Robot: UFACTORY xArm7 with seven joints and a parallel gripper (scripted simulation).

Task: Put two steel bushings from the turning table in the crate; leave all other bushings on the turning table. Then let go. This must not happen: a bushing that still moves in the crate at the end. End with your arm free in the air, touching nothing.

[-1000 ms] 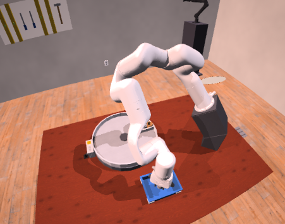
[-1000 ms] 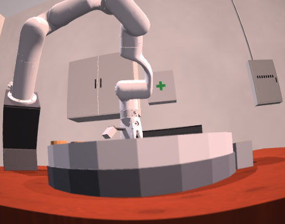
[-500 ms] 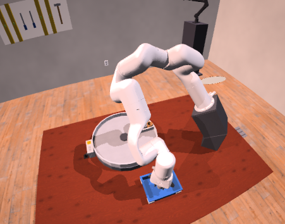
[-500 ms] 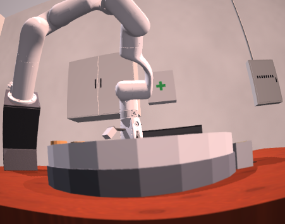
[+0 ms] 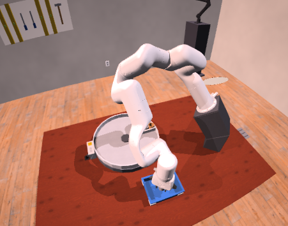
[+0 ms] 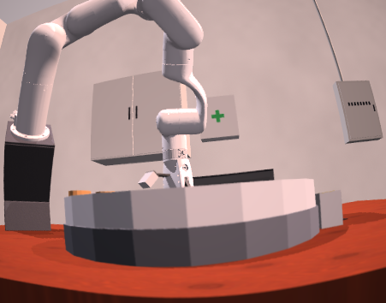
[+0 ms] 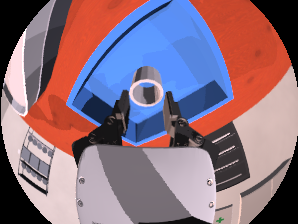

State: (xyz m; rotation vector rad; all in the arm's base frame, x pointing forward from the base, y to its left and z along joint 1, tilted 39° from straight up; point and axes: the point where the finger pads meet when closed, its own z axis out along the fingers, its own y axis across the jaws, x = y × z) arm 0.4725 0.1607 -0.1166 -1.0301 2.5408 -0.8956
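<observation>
Right now my hand is 3 cm above the blue crate, 1 cm to the left of it and 1 cm past it. The rest, counted from my hand: round grey turning table 38 cm to the right, 4 cm ahead.
</observation>
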